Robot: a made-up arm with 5 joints.
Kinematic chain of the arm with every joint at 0, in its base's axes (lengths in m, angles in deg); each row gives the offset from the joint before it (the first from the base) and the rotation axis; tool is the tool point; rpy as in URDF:
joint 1: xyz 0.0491 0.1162 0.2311 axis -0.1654 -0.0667 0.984
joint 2: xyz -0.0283 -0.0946 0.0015 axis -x
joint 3: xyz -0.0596 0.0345 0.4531 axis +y
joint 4: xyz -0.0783 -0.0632 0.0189 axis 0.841 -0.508 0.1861
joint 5: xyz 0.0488 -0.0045 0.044 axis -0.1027 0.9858 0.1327
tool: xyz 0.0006 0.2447 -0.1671 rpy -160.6 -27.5 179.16
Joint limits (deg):
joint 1: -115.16..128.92
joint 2: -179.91..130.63
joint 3: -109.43..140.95
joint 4: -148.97..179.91
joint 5: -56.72..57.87
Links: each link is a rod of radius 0.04 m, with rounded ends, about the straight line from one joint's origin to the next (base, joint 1, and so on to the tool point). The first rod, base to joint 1, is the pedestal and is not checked.
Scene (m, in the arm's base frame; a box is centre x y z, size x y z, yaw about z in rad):
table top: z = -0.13
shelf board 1: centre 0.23 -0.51 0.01 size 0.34 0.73 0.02 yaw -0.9
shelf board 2: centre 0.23 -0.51 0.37 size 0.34 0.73 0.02 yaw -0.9
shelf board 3: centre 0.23 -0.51 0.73 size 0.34 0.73 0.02 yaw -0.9
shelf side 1: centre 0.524 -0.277 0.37 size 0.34 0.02 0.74 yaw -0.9
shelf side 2: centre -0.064 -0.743 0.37 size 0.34 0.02 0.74 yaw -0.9
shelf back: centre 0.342 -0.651 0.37 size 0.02 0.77 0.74 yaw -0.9
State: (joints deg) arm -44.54 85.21 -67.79 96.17 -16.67
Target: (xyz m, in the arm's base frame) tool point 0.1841 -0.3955 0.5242
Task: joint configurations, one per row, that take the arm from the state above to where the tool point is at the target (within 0.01 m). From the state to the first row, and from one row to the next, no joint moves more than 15 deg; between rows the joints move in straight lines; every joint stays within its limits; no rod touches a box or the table.
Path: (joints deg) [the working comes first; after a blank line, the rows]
Joints at the target: 53.54 -19.56 -69.09 154.28 -56.72
Straight joint move there: clear.

1: -32.28 72.11 -67.95 103.43 -21.68
2: -20.02 59.02 -68.12 110.70 -26.68
3: -7.76 45.92 -68.28 117.96 -31.69
4: 4.50 32.83 -68.44 125.23 -36.69
5: 16.76 19.73 -68.61 132.49 -41.70
6: 29.02 6.64 -68.77 139.75 -46.71
7: 41.28 -6.46 -68.93 147.02 -51.71
8: 53.54 -19.56 -69.09 154.28 -56.72

